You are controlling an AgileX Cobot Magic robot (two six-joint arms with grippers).
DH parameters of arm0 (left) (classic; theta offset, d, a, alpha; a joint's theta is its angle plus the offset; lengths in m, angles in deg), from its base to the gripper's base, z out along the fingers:
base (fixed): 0 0 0 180
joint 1: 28.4 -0.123 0 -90
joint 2: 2.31 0 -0.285 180
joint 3: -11.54 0 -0.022 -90
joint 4: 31.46 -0.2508 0 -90
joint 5: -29.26 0 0.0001 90
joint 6: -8.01 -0.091 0 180
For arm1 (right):
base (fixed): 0 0 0 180
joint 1: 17.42 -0.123 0 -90
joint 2: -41.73 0 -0.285 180
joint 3: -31.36 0 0.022 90
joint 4: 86.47 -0.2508 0 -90
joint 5: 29.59 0 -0.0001 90
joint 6: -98.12 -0.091 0 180
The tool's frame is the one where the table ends.
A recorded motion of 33 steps. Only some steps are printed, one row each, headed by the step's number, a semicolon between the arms.
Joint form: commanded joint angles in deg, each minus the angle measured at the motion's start. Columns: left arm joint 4, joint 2, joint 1, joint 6, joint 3, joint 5; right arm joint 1, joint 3, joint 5, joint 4, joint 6, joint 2.
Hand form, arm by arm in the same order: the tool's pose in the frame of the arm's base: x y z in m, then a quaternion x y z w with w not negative. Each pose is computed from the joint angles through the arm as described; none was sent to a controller.
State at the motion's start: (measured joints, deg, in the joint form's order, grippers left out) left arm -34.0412 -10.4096 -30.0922 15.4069 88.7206 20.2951; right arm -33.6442 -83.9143 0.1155 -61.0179 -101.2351 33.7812
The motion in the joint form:
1: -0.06 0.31 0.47 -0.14 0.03 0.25; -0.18 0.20 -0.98 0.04 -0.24 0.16
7: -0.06 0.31 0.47 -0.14 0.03 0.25; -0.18 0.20 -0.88 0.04 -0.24 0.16
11: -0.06 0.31 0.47 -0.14 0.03 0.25; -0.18 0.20 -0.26 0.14 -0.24 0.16
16: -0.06 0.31 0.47 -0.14 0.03 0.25; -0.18 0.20 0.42 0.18 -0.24 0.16
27: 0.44 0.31 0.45 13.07 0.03 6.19; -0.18 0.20 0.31 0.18 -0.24 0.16
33: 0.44 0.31 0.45 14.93 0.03 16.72; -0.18 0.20 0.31 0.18 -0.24 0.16
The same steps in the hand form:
1: 0.0563 0.0018 0.1994 -0.03973 0.72852 -0.01788 0.68364; 0.0422 -0.0072 0.2431 -0.06158 0.75699 -0.00374 0.65050
7: 0.0563 0.0018 0.1994 -0.03973 0.72852 -0.01788 0.68364; 0.0422 -0.0073 0.2429 -0.06138 0.75753 -0.00402 0.64990
11: 0.0563 0.0018 0.1994 -0.03973 0.72852 -0.01788 0.68364; 0.0421 -0.0078 0.2421 -0.06050 0.76068 -0.00649 0.64627
16: 0.0563 0.0018 0.1994 -0.03973 0.72852 -0.01788 0.68364; 0.0420 -0.0083 0.2411 -0.05930 0.76421 -0.00866 0.64218
27: 0.0565 0.0014 0.2088 -0.11846 0.68304 -0.10644 0.71281; 0.0420 -0.0082 0.2413 -0.05952 0.76363 -0.00836 0.64285
33: 0.0543 0.0007 0.2254 -0.11422 0.61369 -0.13025 0.77031; 0.0420 -0.0082 0.2413 -0.05952 0.76363 -0.00836 0.64285

